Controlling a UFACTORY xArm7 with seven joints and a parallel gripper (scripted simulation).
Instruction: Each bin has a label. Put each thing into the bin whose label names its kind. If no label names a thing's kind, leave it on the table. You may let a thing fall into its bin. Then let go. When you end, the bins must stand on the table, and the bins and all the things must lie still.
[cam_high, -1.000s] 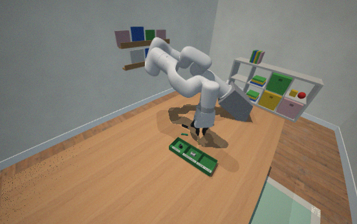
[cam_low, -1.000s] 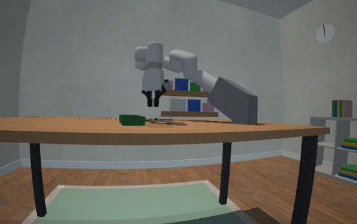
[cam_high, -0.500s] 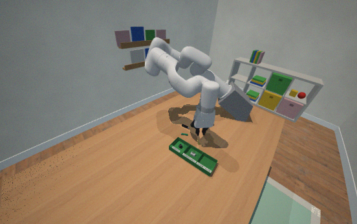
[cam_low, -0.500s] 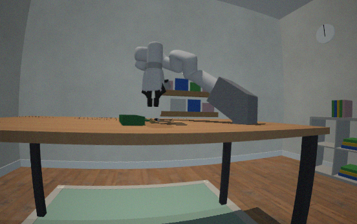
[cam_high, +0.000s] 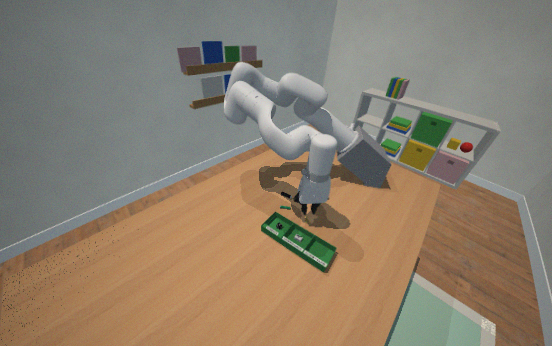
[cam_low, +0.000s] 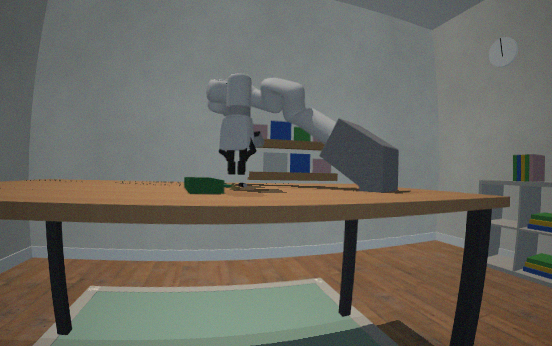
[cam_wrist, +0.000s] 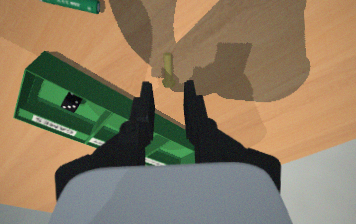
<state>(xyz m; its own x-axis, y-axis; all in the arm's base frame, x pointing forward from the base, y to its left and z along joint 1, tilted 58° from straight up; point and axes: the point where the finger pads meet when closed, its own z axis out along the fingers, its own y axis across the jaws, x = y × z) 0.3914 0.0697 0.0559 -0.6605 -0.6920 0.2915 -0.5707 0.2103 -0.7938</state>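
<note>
The yellow piece is 10 mm ahead of my hand and 60 mm below it. The rest, counted from my hand: white-grey piece: 100 mm ahead, 10 mm to the left, 50 mm below; black die: 100 mm ahead, 60 mm to the right, 50 mm below; green battery: 100 mm to the right, 60 mm below.
</note>
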